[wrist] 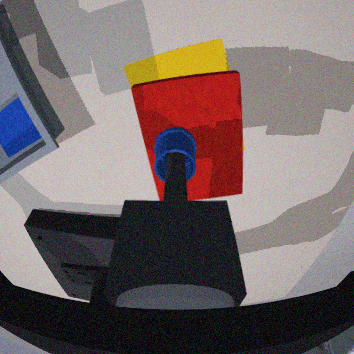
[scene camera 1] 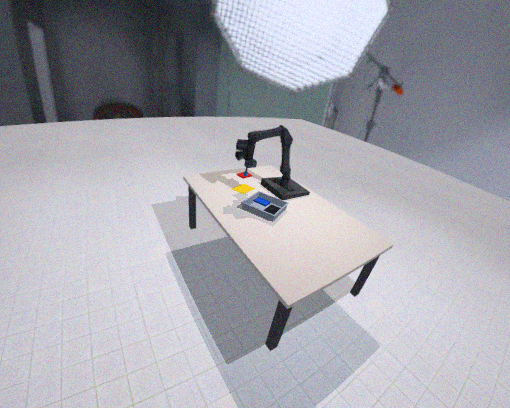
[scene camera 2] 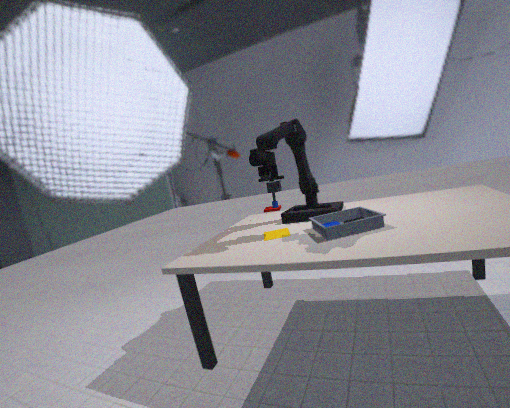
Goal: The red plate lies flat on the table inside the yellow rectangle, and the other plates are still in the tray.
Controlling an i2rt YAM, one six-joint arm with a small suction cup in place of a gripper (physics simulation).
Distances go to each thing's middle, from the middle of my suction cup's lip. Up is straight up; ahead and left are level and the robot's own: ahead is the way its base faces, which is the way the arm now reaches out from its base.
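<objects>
My suction cup is 2 cm to the left of the yellow rectangle [wrist: 209,56] and 1 cm past it, and it's 13 cm above it. There's a red plate [wrist: 208,105] too, and that's 1 cm to the right of my suction cup and 1 cm below it.
</objects>
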